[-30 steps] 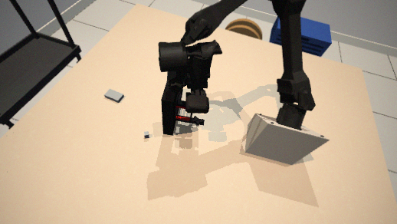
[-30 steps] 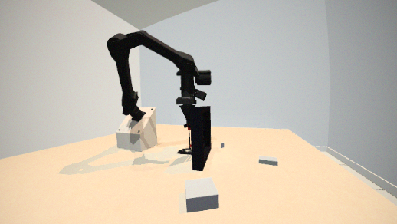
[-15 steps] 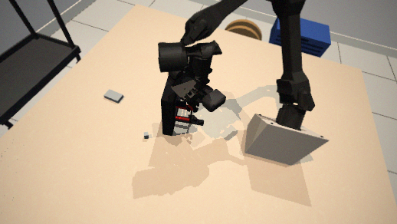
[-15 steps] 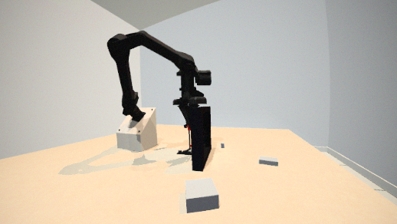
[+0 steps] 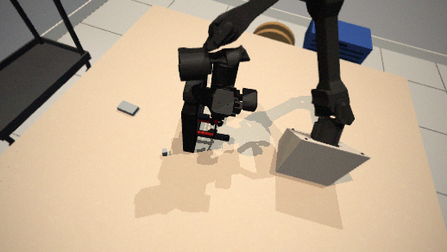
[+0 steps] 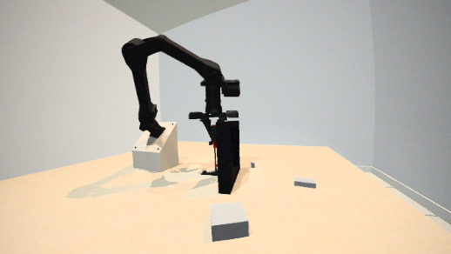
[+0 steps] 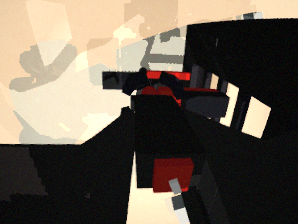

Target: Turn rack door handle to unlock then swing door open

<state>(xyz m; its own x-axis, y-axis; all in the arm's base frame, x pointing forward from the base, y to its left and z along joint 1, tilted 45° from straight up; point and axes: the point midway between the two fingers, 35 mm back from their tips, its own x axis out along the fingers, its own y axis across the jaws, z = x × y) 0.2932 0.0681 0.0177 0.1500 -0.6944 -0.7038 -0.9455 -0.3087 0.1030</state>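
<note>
Now: gripper tip 1 cm to the left of the black handle and 2 cm above it. Also, from my gripper tip: tiny cube 12 cm ahead, 11 cm to the left, 13 cm below.
</note>
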